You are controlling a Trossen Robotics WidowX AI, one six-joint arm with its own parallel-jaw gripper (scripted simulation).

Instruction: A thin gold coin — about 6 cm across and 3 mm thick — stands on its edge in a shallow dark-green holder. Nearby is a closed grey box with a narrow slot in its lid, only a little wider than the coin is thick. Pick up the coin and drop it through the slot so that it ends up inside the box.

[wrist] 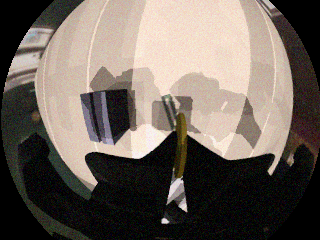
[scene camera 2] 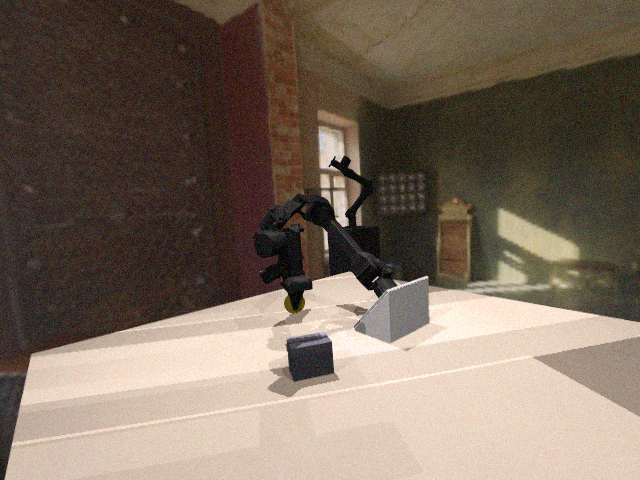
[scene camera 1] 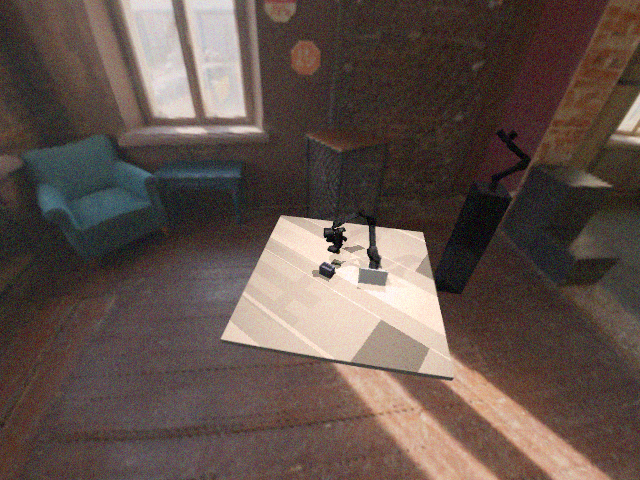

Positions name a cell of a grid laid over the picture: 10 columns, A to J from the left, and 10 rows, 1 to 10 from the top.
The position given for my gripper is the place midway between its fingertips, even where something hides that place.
My gripper (scene camera 2: E7) holds a gold coin.
My gripper shows as well in the wrist view (wrist: F6).
